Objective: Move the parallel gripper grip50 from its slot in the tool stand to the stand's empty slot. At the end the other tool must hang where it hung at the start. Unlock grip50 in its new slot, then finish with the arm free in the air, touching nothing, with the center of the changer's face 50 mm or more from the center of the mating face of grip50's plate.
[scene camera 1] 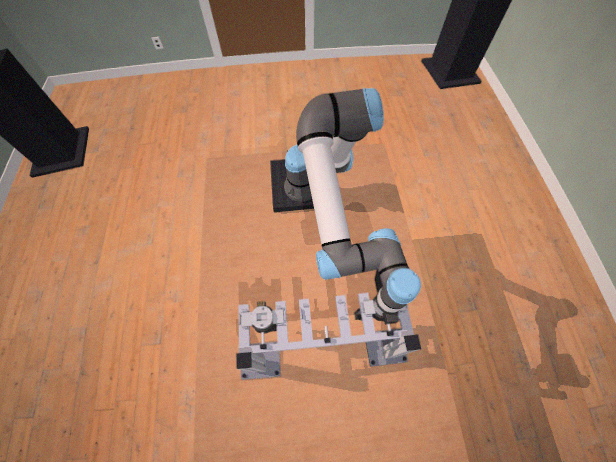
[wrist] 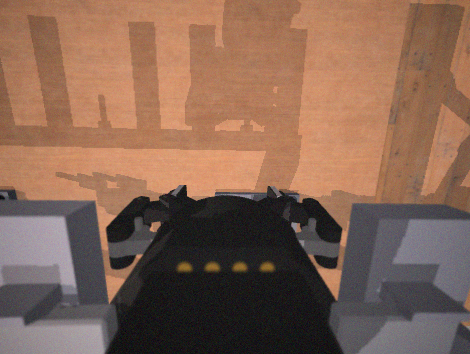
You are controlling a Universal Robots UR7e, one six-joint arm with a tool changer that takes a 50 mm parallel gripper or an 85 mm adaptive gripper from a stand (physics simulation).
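Places are measured from the arm's base along level axes (x ahead, y left, z up), in centimetres.
Pixels of known places: arm's base, origin of its link: (scene camera 1: 301, 187).
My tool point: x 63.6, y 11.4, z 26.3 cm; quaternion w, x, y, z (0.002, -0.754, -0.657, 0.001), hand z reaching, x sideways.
Observation:
Ahead of a thing's pixels: the offset from my tool point to its top centre. "spot": to the spot under its first point.
The tool stand (scene camera 1: 300, 345) (wrist: 425, 255) holds a tool in each end slot. The left tool, seemingly grip50 {dx -5.4, dy -35.6, dz +0.0 cm} (scene camera 1: 262, 318), hangs by its round plate in the left slot. The middle slot is empty, with an upright pin {spot: dx +3.5, dy -18.4, dz -0.6 cm} (scene camera 1: 327, 332). The arm's changer (scene camera 1: 387, 306) (wrist: 225, 310) is at the tool in the right slot, low over its plate. This tool looks like the adaptive gripper (wrist: 227, 193), with curved black finger links spread to both sides; its fingers stand apart, empty. Gold contacts {dx -3.7, dy +0.5, dz -0.2 cm} (wrist: 226, 267) show at the changer. The plate is hidden; whether it is locked cannot be told.
The stand's forks stand close on both sides of the tool in the wrist view. The stand's feet (scene camera 1: 260, 368) (scene camera 1: 387, 356) rest on the floor. The robot's base plate (scene camera 1: 280, 202) is behind the stand. Black pillars (scene camera 1: 32, 117) (scene camera 1: 465, 45) stand near the walls.

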